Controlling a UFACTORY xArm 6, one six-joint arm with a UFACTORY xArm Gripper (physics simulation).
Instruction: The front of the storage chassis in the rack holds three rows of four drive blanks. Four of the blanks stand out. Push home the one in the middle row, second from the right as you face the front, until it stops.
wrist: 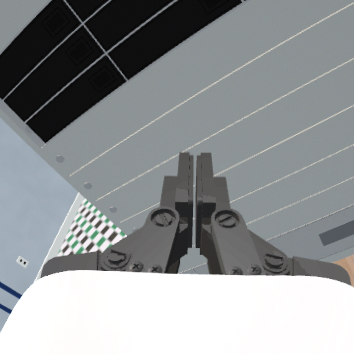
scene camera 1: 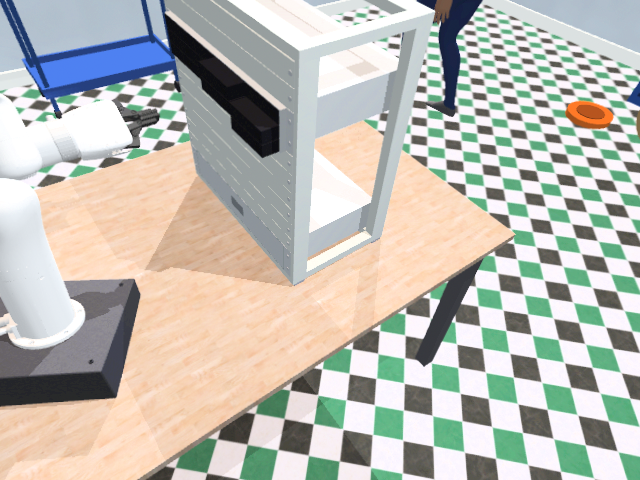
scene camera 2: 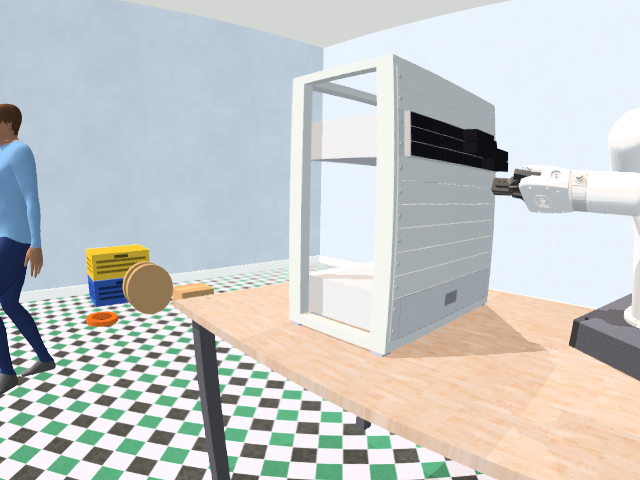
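Seen in the pictures: gripper, between the fingertips: (wrist: pixel 194 174) (scene camera 1: pixel 157 114) (scene camera 2: pixel 493 186); arm's base, origin of its link: (scene camera 1: pixel 48 324).
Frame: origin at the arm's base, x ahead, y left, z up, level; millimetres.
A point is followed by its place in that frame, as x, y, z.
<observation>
The storage chassis (scene camera 1: pixel 282 129) @[481, -38, 348] (scene camera 2: pixel 407 133) @[411, 399, 343] sits high in the rack (scene camera 1: pixel 305 170) @[517, -63, 264] (scene camera 2: pixel 383 206) @[437, 435, 205]. Its front holds black drive blanks; several at the left end (wrist: pixel 80 50) @[419, 303, 343] look flush in the wrist view. Black blanks stand out in the second column from the right (scene camera 1: pixel 219 77) @[421, 103, 386] (scene camera 2: pixel 478 140) @[405, 164, 360] and at the right end (scene camera 1: pixel 255 121) @[442, -10, 357] (scene camera 2: pixel 501 159) @[430, 12, 331]. Dark shading hides the row lines there, so I cannot tell the middle-row blank apart. My gripper (scene camera 1: pixel 156 116) @[319, 236, 254] (scene camera 2: pixel 494 186) @[319, 236, 254] (wrist: pixel 194 174) @[319, 236, 254] is shut and empty, in front of the rack and lower than the chassis, apart from the blanks.
Grey panels with thin seams lie below the chassis. The rack stands on the wooden table (scene camera 1: pixel 206 351) @[255, -141, -87] (scene camera 2: pixel 465 403) @[194, 453, -87], facing the arm's dark base (scene camera 1: pixel 121 330) @[115, -57, -24] (scene camera 2: pixel 594 335) @[102, 95, -39]. A blue trolley (scene camera 1: pixel 103 85) is behind. A person (scene camera 1: pixel 449 62) (scene camera 2: pixel 18 186) stands beyond the table.
</observation>
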